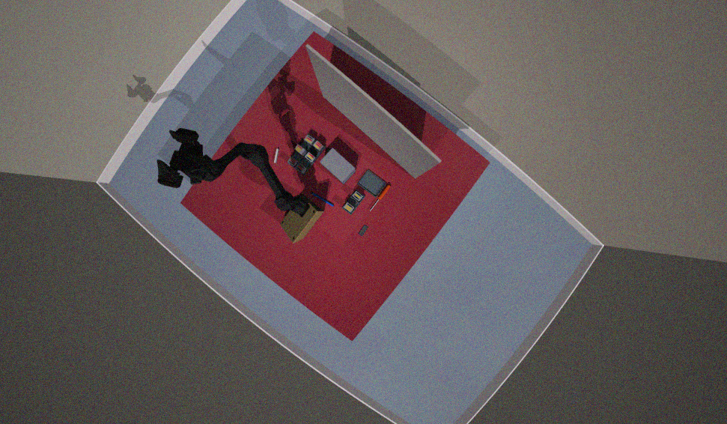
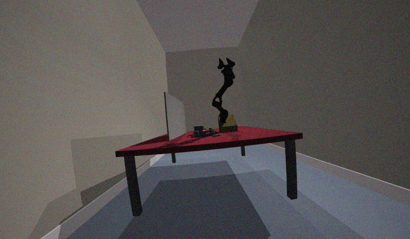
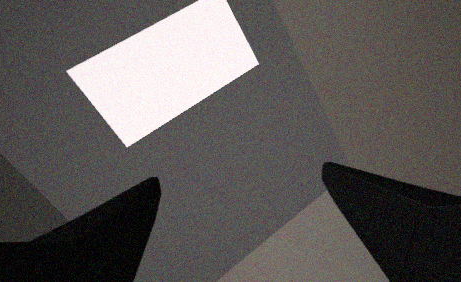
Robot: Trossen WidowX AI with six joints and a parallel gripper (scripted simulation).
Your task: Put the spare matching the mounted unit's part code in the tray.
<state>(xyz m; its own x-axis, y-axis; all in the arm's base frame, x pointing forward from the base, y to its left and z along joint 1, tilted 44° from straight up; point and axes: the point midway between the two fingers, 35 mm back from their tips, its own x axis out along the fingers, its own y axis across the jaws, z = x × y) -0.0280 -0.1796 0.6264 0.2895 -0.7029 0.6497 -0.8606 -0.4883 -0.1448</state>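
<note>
Now: the grey spare block 240 mm ahead of my gripper tip, 470 mm to the right of it and 700 mm below it. The rest, counted from my gripper tip: blue pen: 110 mm ahead, 330 mm to the right, 730 mm below; then flat grey tray: 340 mm ahead, 490 mm to the right, 740 mm below; then upright white panel: 550 mm ahead, 320 mm to the right, 510 mm below.
</note>
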